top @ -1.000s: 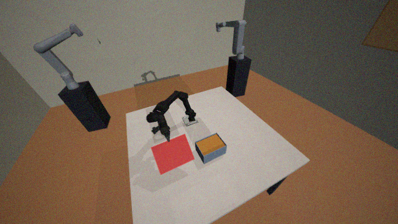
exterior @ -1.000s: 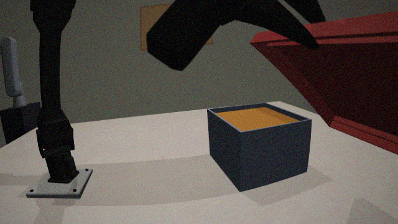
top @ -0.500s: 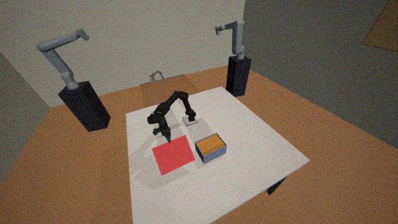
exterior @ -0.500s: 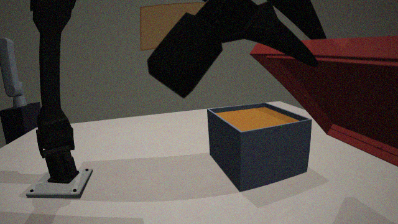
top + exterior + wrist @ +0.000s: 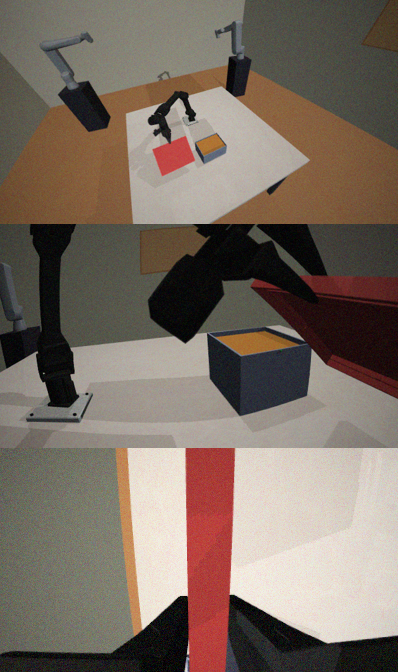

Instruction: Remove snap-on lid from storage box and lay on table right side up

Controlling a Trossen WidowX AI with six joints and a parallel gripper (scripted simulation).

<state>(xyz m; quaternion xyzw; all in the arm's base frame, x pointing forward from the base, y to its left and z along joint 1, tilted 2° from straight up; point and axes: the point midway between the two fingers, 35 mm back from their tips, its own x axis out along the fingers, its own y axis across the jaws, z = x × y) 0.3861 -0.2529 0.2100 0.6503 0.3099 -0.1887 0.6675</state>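
My gripper tip is 6 cm short of the red lid, 5 cm above it and 1 cm to the right of it. Also, from my gripper tip: blue storage box (30 cm to the left, 16 cm below, 2 cm ahead).
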